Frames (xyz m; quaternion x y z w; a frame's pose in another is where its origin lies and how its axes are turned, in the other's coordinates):
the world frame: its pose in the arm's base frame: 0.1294 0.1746 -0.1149 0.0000 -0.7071 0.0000 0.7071
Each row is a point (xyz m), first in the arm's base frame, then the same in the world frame.
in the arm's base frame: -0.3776 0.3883 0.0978
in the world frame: 0.2127 0.2137 0.5070
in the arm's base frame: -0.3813 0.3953 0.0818
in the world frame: 0.1967 0.2207 0.5107
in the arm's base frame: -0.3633 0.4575 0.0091
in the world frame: 0.1240 0.2829 0.4927
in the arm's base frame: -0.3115 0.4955 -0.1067
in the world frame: 0.0082 0.3209 0.4409
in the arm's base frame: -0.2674 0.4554 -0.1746
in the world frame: -0.0597 0.2808 0.3968
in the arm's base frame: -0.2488 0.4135 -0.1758
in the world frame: -0.0609 0.2389 0.3782
